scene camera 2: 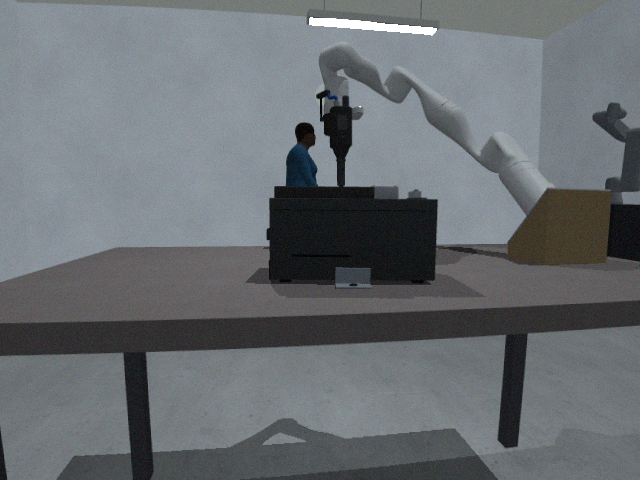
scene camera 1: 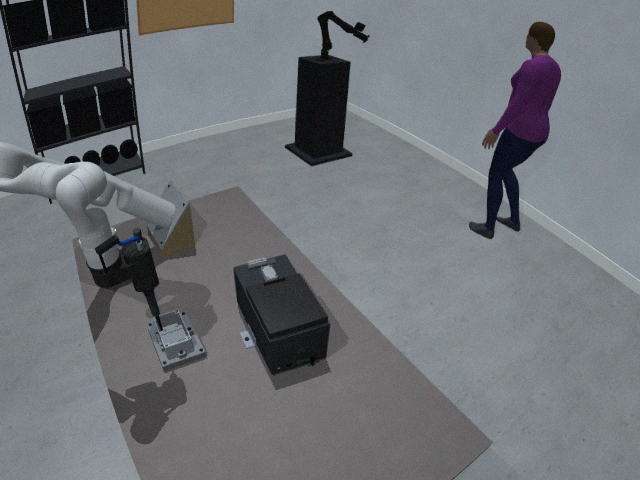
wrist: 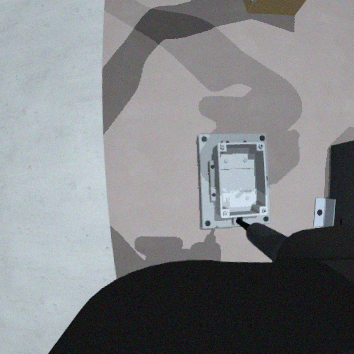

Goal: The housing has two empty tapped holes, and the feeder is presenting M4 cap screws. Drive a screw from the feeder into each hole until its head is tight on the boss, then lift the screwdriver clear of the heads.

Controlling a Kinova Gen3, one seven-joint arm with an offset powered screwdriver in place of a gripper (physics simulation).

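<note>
The grey housing is an open box on a flanged base, with a boss at each inner corner. The lower-left boss shows in the wrist view; at this size I cannot tell which bosses hold screws. My screwdriver points down, its thin tip by the housing's near wall, right of that boss in the wrist view. The gap below the tip and any screw on it cannot be made out. The black feeder stands beside the housing; a light block sits on its top.
A small metal bracket stands at the feeder's side. The arm rises from a wooden wedge mount on the table. A person in purple and another in blue stand beyond the table.
</note>
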